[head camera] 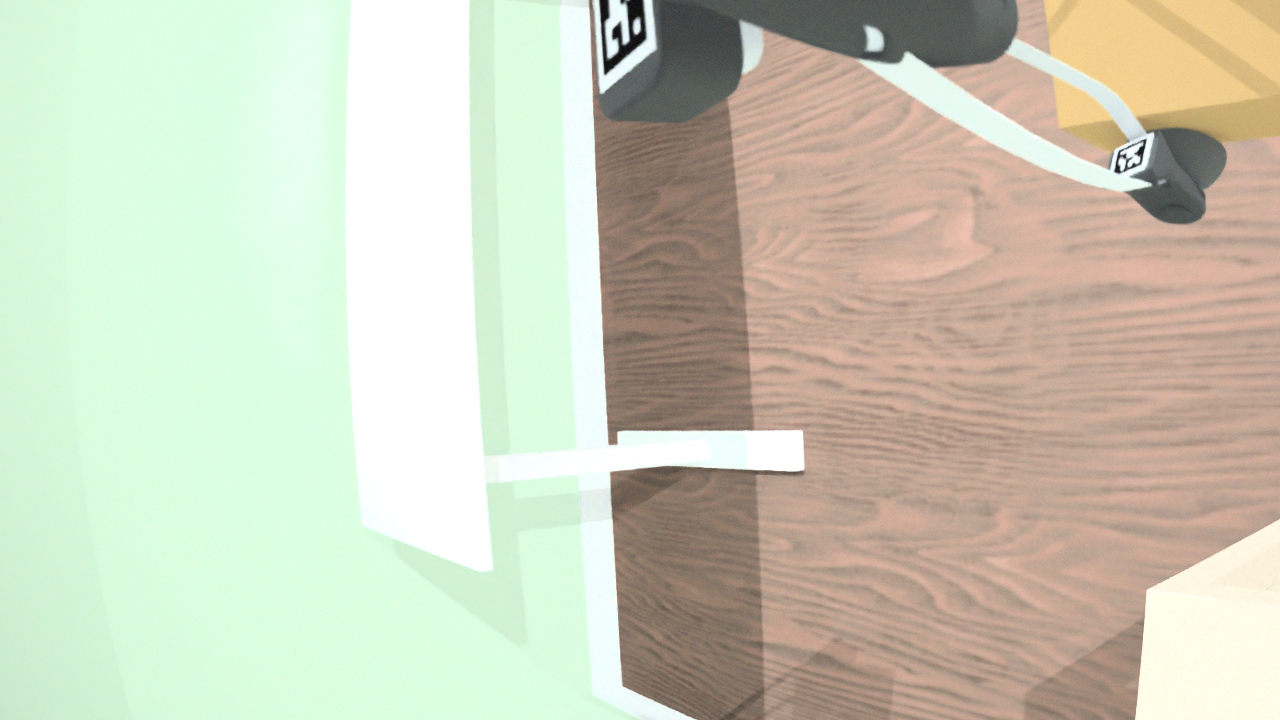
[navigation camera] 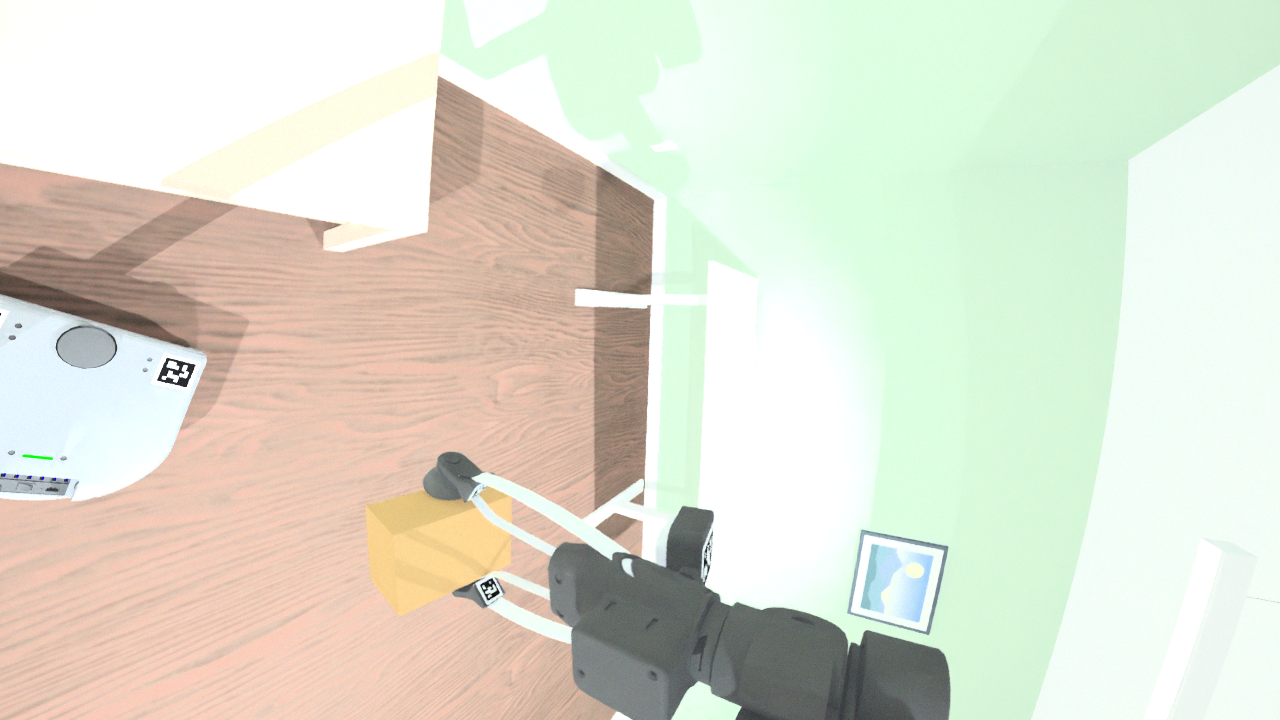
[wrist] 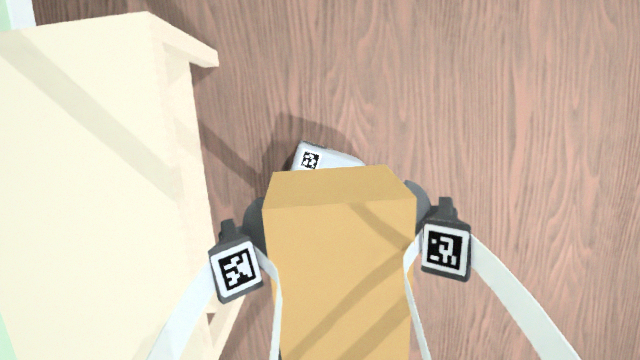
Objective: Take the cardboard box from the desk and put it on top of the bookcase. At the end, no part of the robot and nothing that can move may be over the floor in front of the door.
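Where they show: robot's base, origin of the base link: point(navigation camera: 89, 345).
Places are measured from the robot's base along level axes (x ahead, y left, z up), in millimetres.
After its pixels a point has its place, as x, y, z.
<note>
The cardboard box point(head camera: 1172, 53) {-19, -201, 1016} point(navigation camera: 420, 559) {-32, -179, 1013} point(wrist: 345, 285) {-26, -214, 1016} is clasped between both fingertips of my gripper point(navigation camera: 467, 534) {-20, -227, 962} point(wrist: 336, 214) {-20, -227, 962}, which is shut on it. The box hangs well above the wood floor. A cream piece of furniture, seemingly the bookcase point(head camera: 1208, 662) {446, -274, 451} point(navigation camera: 384, 152) {505, -227, 451} point(wrist: 90, 140) {486, -70, 451}, stands to the left of box and gripper in the wrist view and at the upper left in the navigation view. The box is not over its top. A white slab on legs with long feet, seemingly the desk point(head camera: 411, 268) {490, -1740, 721} point(navigation camera: 729, 385) {491, -1773, 721}, stands against the green wall.
My base point(navigation camera: 107, 402) {-81, -54, 160} point(wrist: 332, 160) {-67, -151, 160} stands on the wood floor. A foot point(head camera: 774, 450) point(navigation camera: 599, 298) of the white slab reaches onto the floor. A framed picture point(navigation camera: 897, 582) {-325, -2675, 1633} hangs on the green wall. A white post point(navigation camera: 1199, 617) {-58, -1277, 2078} shows at the lower right; I cannot tell whether it belongs to the door.
</note>
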